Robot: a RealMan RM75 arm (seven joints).
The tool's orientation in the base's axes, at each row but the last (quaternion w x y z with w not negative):
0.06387 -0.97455 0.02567 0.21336
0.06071 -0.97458 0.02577 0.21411
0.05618 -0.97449 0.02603 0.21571
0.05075 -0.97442 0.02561 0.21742
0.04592 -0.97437 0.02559 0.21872
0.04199 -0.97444 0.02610 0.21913
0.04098 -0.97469 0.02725 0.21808
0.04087 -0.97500 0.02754 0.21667
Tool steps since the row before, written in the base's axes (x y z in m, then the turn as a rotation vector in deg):
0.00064 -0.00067 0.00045 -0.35 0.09 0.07
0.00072 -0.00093 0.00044 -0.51 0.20 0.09
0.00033 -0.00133 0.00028 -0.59 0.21 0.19
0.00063 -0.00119 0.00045 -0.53 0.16 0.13
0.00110 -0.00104 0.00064 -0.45 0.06 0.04
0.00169 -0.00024 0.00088 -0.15 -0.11 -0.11
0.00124 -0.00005 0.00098 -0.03 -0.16 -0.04
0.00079 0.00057 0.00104 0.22 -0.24 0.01
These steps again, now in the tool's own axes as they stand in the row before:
0.00041 0.00056 -0.00076 -0.35 -0.07 0.09
0.00049 0.00082 -0.00081 -0.51 -0.17 0.16
0.00022 0.00127 -0.00055 -0.62 -0.18 0.10
0.00041 0.00110 -0.00080 -0.54 -0.13 0.12
0.00075 0.00091 -0.00115 -0.43 -0.03 0.16
0.00116 0.00006 -0.00153 -0.08 0.13 0.15
0.00070 -0.00010 -0.00141 0.00 0.16 0.03
0.00025 -0.00069 -0.00122 0.20 0.22 -0.12

